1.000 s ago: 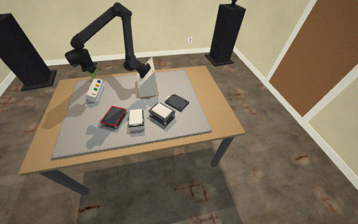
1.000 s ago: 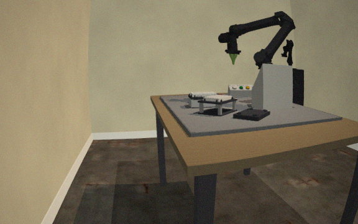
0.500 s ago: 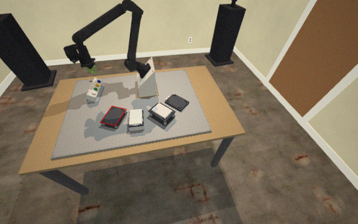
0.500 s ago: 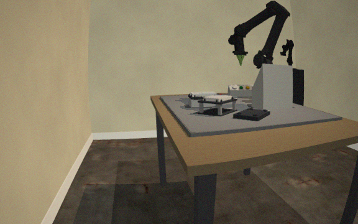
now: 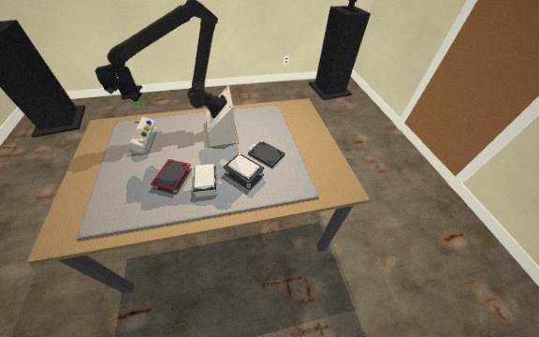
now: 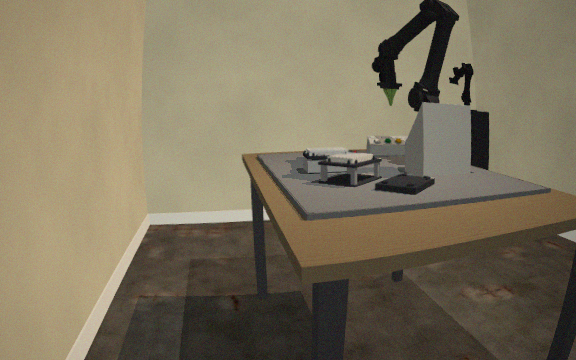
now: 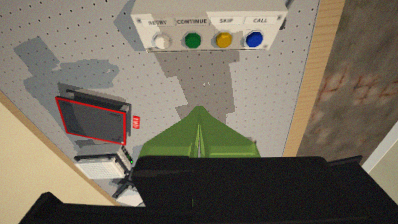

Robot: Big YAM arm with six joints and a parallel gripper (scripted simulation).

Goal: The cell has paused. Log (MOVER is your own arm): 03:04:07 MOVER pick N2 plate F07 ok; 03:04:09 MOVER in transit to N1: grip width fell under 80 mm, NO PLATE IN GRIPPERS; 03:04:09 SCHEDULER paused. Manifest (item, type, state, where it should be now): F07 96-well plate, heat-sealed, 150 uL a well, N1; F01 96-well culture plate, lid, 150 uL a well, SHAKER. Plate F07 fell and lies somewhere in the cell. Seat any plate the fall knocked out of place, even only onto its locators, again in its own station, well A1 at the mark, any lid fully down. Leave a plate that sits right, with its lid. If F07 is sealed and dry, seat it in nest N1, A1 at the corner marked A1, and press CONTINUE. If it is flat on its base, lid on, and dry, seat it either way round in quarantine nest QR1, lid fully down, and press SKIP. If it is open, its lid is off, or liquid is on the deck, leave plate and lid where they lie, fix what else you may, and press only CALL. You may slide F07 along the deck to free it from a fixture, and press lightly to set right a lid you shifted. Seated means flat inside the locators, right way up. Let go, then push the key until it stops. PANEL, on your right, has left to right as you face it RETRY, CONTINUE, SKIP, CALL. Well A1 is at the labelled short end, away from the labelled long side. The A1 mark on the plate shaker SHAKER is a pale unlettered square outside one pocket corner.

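My hand is 30 mm to the left of the green continue key and 160 mm above it. From my hand the other things lie so: blue call key: 100 mm behind, 10 mm to the right, 160 mm below; then yellow skip key: 50 mm behind, 20 mm to the right, 160 mm below; then white retry key: 50 mm ahead, 50 mm to the right, 160 mm below.
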